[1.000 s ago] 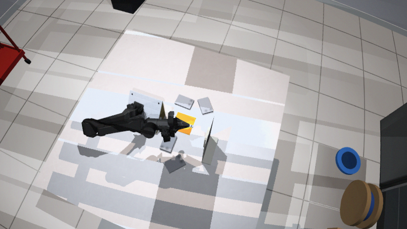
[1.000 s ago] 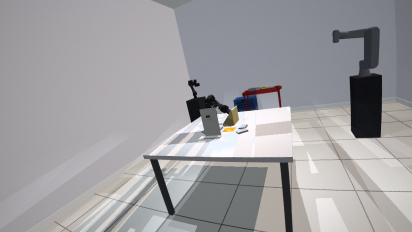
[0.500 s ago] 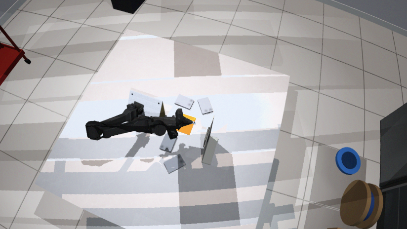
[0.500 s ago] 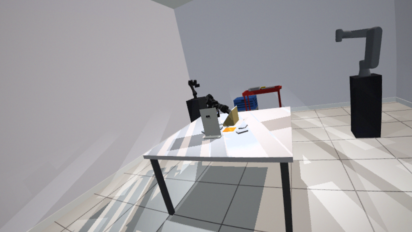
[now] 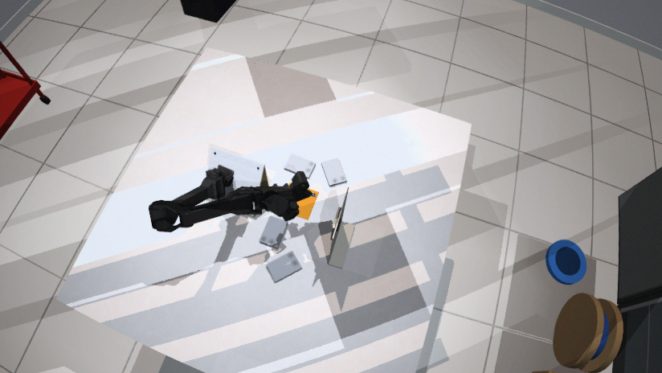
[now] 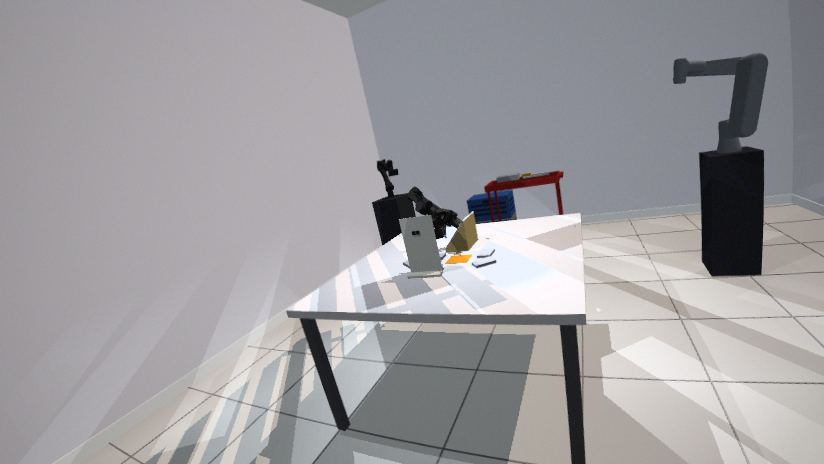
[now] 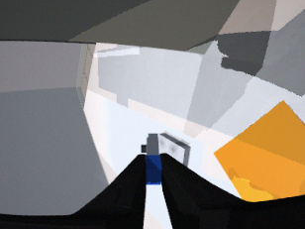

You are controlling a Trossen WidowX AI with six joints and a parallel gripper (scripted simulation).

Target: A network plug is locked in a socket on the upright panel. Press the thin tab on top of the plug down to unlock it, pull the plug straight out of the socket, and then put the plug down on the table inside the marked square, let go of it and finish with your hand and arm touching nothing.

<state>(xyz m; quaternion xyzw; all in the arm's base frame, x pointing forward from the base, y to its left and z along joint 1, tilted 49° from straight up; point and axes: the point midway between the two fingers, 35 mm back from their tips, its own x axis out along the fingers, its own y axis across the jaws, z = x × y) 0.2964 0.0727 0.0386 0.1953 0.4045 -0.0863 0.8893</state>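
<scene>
My gripper tip is 150 mm above the orange marked square, 60 mm past it and 20 mm to the right of it. Also, from my gripper tip: upright panel (140 mm ahead, 80 mm to the right, 20 mm below); network plug (right at my gripper tip).
</scene>
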